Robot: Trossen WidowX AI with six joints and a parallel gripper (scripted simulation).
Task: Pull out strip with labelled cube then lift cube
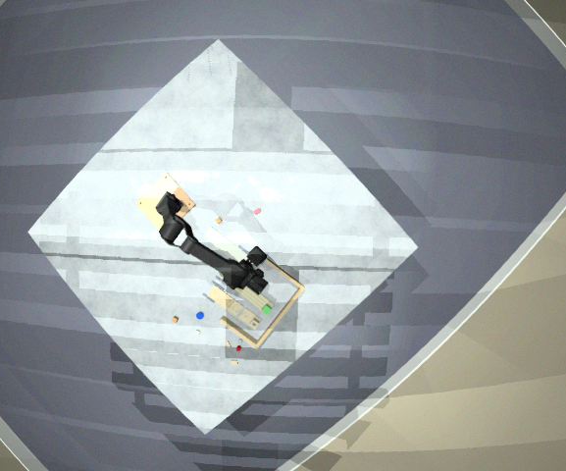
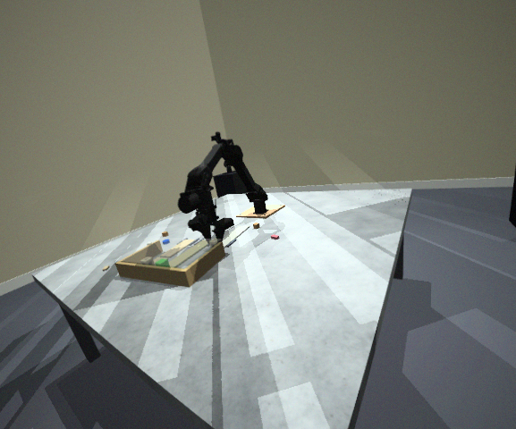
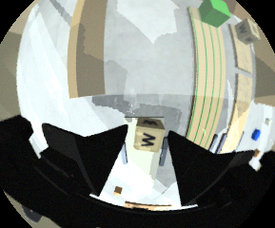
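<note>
Now: gripper tip 110 mm past the pale strip, 20 mm above it and 10 mm to the left of it. The rest, counted from my gripper tip: blue disc: 310 mm to the right, 10 mm below; then red piece: 290 mm to the right, 210 mm ahead, 10 mm below; then pink block: 190 mm to the left, 130 mm behind, 10 mm below.
</note>
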